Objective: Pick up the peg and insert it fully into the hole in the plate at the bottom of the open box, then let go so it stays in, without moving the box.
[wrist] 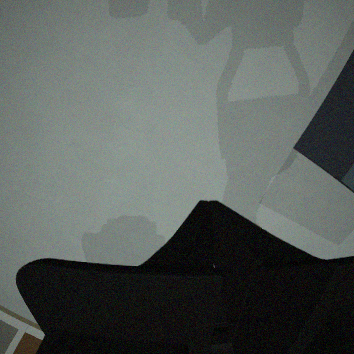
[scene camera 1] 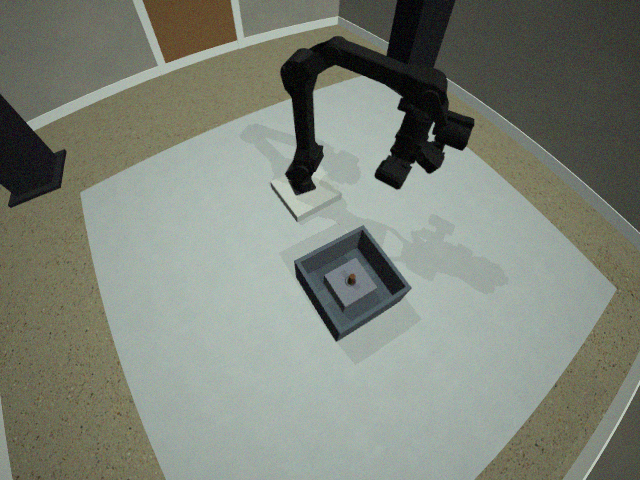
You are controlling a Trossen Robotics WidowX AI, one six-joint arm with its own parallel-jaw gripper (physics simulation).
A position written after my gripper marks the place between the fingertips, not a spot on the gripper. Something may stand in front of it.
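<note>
Scene camera 1 shows a grey box (scene camera 1: 310, 269), a light grey plate (scene camera 1: 346, 296) and my gripper (scene camera 1: 393, 177). The wrist view shows my gripper (wrist: 206, 209) as well; the plate is out of frame in the wrist view.
</note>
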